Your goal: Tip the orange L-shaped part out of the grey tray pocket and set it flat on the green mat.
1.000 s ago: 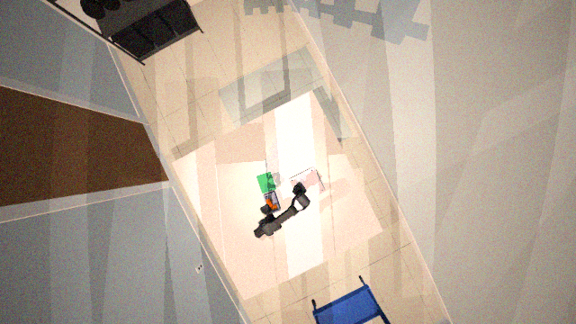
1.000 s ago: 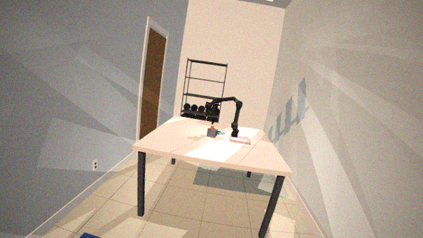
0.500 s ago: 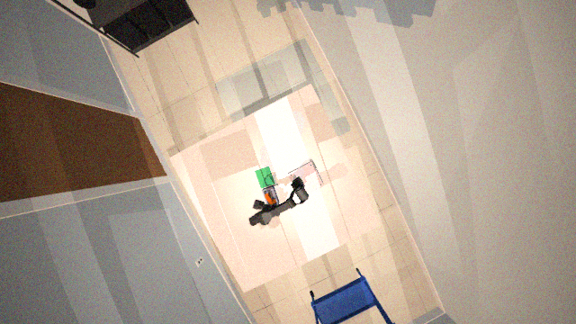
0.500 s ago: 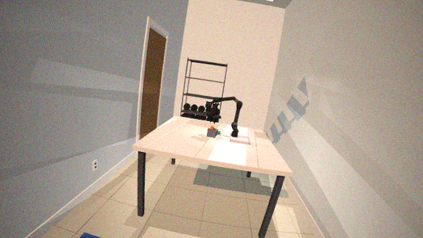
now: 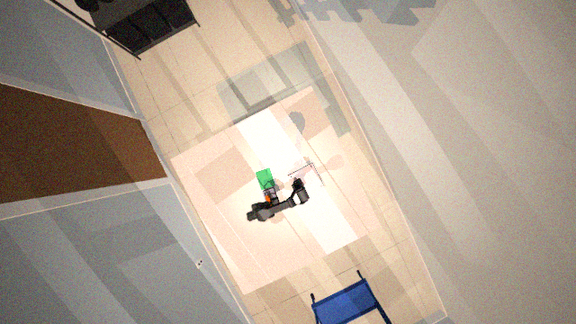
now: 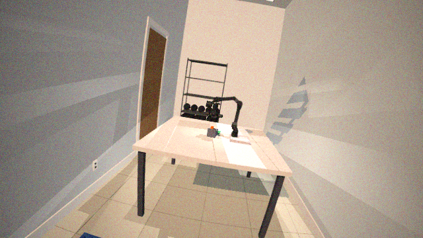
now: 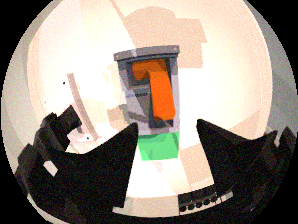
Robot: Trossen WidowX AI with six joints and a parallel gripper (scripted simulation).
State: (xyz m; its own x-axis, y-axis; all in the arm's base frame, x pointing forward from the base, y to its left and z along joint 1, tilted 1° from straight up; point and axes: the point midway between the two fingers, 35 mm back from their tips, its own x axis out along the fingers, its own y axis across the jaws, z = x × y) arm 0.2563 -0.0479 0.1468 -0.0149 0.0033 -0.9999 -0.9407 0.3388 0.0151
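Now: the orange L-shaped part 1 cm behind my gripper tip, 3 cm to the left of it and 10 cm below it. The rest, counted from my gripper tip: green mat: 6 cm behind, 14 cm to the right, 16 cm below.
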